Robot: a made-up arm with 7 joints. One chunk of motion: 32 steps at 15 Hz.
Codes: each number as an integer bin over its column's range. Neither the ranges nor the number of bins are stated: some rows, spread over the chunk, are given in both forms.
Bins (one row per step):
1: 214 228 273 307 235 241 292
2: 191 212 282 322 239 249 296
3: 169 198 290 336 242 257 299
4: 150 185 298 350 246 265 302
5: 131 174 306 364 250 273 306
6: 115 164 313 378 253 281 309
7: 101 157 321 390 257 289 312
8: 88 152 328 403 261 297 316
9: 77 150 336 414 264 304 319
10: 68 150 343 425 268 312 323
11: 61 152 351 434 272 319 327
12: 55 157 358 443 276 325 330
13: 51 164 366 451 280 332 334
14: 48 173 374 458 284 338 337
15: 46 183 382 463 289 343 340
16: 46 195 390 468 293 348 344
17: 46 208 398 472 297 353 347
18: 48 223 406 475 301 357 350
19: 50 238 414 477 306 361 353
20: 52 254 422 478 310 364 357
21: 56 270 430 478 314 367 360
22: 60 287 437 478 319 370 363
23: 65 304 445 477 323 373 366
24: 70 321 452 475 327 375 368
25: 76 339 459 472 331 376 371
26: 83 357 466 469 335 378 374
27: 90 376 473 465 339 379 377
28: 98 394 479 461 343 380 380
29: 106 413 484 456 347 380 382
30: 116 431 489 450 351 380 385
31: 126 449 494 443 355 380 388
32: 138 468 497 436 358 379 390
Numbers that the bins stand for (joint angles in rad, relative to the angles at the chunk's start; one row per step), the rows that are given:
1: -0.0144 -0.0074 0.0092 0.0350 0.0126 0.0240 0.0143
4: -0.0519 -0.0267 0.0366 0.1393 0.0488 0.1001 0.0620
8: -0.0883 -0.0416 0.0695 0.2679 0.0981 0.2016 0.1289
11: -0.1042 -0.0416 0.0947 0.3432 0.1342 0.2713 0.1814
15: -0.1130 -0.0276 0.1286 0.4135 0.1901 0.3474 0.2435
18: -0.1118 -0.0096 0.1549 0.4426 0.2296 0.3918 0.2912
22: -0.1048 0.0192 0.1889 0.4499 0.2888 0.4330 0.3533
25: -0.0954 0.0426 0.2130 0.4354 0.3282 0.4520 0.3915
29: -0.0778 0.0759 0.2404 0.3965 0.3808 0.4647 0.4440
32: -0.0590 0.1006 0.2547 0.3480 0.4170 0.4615 0.4822
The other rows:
2: -0.0279 -0.0146 0.0190 0.0714 0.0258 0.0494 0.0334
3: -0.0408 -0.0209 0.0278 0.1053 0.0356 0.0748 0.0477
5: -0.0631 -0.0317 0.0453 0.1733 0.0619 0.1255 0.0811
6: -0.0725 -0.0362 0.0530 0.2073 0.0718 0.1508 0.0955
7: -0.0807 -0.0393 0.0618 0.2364 0.0849 0.1762 0.1098
9: -0.0948 -0.0425 0.0782 0.2946 0.1079 0.2238 0.1432
10: -0.1001 -0.0425 0.0859 0.3213 0.1211 0.2491 0.1623
12: -0.1077 -0.0393 0.1023 0.3650 0.1474 0.2903 0.1957
13: -0.1101 -0.0362 0.1111 0.3844 0.1605 0.3125 0.2148
14: -0.1118 -0.0321 0.1199 0.4014 0.1737 0.3315 0.2292
16: -0.1130 -0.0222 0.1374 0.4257 0.2033 0.3632 0.2626
17: -0.1130 -0.0164 0.1462 0.4354 0.2164 0.3791 0.2769
19: -0.1106 -0.0029 0.1637 0.4475 0.2460 0.4045 0.3056
20: -0.1095 0.0043 0.1725 0.4499 0.2592 0.4140 0.3247
21: -0.1071 0.0115 0.1812 0.4499 0.2723 0.4235 0.3390
23: -0.1018 0.0268 0.1977 0.4475 0.3019 0.4425 0.3676
24: -0.0989 0.0345 0.2053 0.4426 0.3151 0.4488 0.3772
26: -0.0913 0.0507 0.2207 0.4281 0.3414 0.4584 0.4058
27: -0.0872 0.0592 0.2284 0.4184 0.3545 0.4615 0.4202
28: -0.0825 0.0673 0.2349 0.4087 0.3677 0.4647 0.4345
30: -0.0719 0.0840 0.2459 0.3820 0.3940 0.4647 0.4584
31: -0.0660 0.0921 0.2514 0.3650 0.4071 0.4647 0.4727

